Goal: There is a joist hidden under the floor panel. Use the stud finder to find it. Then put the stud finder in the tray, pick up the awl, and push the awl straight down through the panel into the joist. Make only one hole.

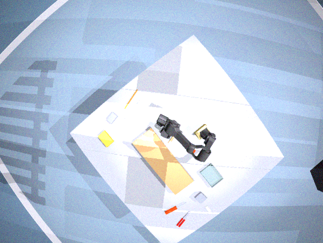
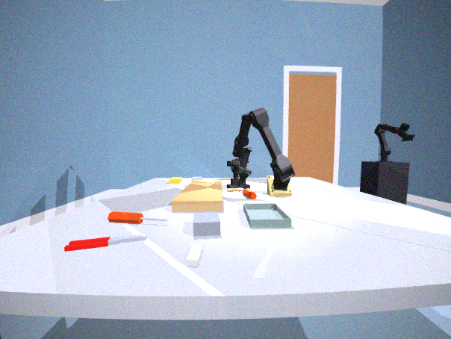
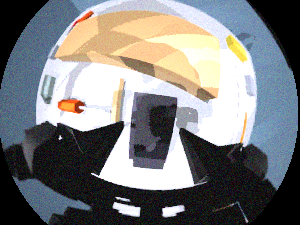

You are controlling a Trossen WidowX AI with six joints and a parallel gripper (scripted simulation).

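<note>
Now: the dark stud finder 1 cm ahead of my gripper tip and 2 cm above it. Round my gripper tip: pencil 12 cm ahead, 34 cm to the right, 2 cm below; then yellow block 44 cm ahead, 18 cm to the right, 1 cm below; then awl 2 cm behind, 7 cm to the left, 2 cm below.
</note>
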